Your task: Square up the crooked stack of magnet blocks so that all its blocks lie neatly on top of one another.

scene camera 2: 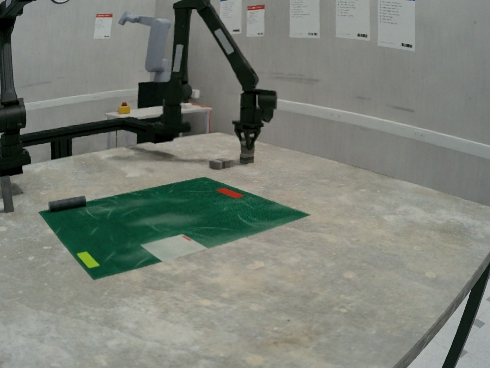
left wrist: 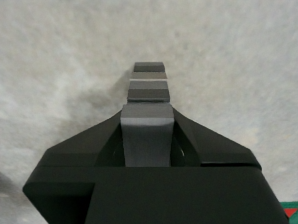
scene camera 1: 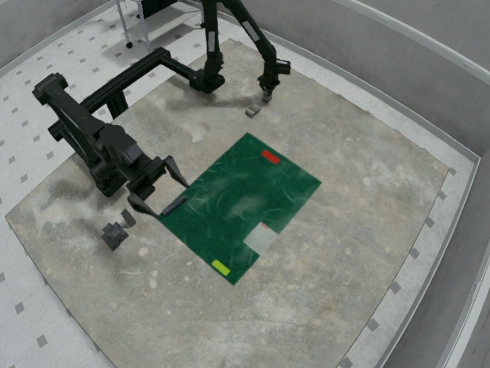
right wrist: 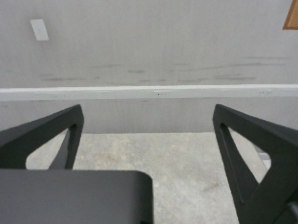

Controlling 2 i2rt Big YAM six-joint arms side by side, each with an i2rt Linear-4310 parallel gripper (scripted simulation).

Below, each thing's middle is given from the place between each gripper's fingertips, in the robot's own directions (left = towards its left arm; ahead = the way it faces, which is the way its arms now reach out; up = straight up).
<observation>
Now: left hand 3 cm below the magnet block [left wrist: 147,130] and 1 cm to the right of it.
Now: right hand [scene camera 1: 174,202] 270 mm past the magnet block, 910 mm to the right of it and 520 mm above it.
</observation>
